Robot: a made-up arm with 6 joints. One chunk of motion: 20 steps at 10 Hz.
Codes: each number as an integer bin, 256 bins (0 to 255) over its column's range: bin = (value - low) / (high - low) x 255, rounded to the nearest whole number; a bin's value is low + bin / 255 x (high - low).
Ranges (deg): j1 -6..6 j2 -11..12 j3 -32..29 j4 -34..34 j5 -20..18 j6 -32..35
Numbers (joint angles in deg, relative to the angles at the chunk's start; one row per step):
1: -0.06 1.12 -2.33 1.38 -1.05 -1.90
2: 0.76 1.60 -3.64 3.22 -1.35 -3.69
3: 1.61 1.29 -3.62 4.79 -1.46 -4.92
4: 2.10 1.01 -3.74 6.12 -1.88 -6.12
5: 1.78 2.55 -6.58 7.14 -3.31 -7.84
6: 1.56 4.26 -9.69 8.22 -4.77 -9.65
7: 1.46 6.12 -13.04 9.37 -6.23 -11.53
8: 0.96 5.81 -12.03 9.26 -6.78 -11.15
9: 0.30 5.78 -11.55 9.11 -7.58 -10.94
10: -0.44 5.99 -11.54 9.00 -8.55 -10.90
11: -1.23 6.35 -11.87 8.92 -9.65 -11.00
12: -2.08 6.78 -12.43 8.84 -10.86 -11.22
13: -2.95 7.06 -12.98 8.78 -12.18 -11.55
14: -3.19 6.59 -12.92 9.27 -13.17 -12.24
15: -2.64 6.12 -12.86 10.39 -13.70 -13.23
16: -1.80 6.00 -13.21 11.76 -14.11 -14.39
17: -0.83 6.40 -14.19 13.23 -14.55 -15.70
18: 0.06 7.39 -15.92 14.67 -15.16 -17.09
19: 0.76 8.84 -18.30 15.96 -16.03 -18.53
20: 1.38 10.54 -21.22 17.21 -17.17 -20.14
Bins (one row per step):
1: 126 134 124 133 127 115
2: 144 140 119 140 125 108
3: 162 136 119 145 124 103
4: 172 133 118 150 122 98
5: 165 150 106 154 112 92
6: 161 169 93 158 102 85
7: 159 190 79 163 92 78
8: 148 186 83 162 89 79
9: 134 186 85 162 83 80
10: 118 188 86 161 77 80
11: 101 192 84 161 69 80
12: 83 197 82 161 61 79
13: 65 200 80 160 52 78
14: 60 195 80 162 46 75
15: 71 190 80 166 42 71
16: 89 188 79 172 40 67
17: 110 193 74 177 37 62
18: 129 204 67 183 32 57
19: 144 220 57 187 27 51
20: 157 239 45 192 19 45

